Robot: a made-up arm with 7 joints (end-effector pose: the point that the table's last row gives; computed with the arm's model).
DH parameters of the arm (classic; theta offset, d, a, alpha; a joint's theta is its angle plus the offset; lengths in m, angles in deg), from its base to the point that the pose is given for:
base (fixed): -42.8 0 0.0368 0
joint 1: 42.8 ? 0.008 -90
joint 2: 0 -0.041 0.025 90
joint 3: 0 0.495 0.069 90
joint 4: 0 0.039 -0.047 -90
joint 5: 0 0.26 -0.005 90
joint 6: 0 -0.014 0.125 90
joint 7: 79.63 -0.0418 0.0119 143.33
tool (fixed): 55.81 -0.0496 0 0
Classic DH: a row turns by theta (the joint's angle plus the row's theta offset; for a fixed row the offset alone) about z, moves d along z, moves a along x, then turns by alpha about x.
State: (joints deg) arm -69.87 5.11 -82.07 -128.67 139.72 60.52 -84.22
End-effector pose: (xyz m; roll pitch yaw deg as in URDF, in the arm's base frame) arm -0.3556 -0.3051 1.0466 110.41 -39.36 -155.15
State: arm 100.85 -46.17 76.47 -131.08 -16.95 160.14 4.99
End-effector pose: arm -0.2552 -0.2832 1.1075 -59.47 -23.28 167.15
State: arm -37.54 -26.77 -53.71 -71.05 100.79 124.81 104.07
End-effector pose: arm -0.3552 -0.2558 1.4125 178.34 9.51 -4.05
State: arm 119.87 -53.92 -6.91 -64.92 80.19 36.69 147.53
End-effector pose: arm 0.2055 -0.3116 1.4581 -51.04 67.93 -7.65
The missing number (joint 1, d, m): 0.734
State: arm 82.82 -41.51 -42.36 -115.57 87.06 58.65 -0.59
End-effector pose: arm 0.3294 -0.0678 1.2349 86.57 0.77 111.82
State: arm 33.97 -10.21 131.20 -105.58 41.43 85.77 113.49
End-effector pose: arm -0.4269 0.0357 1.1443 -67.45 19.20 -5.73
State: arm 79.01 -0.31 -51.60 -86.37 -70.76 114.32 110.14
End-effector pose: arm 0.4450 0.2216 1.2765 38.64 -14.91 -88.49
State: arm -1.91 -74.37 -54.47 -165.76 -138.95 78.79 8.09
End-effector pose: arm -0.1026 -0.2600 0.8828 -94.93 -25.13 -59.15
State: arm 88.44 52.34 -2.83 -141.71 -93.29 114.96 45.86
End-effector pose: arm 0.0874 0.3693 0.6225 -104.83 35.92 62.52
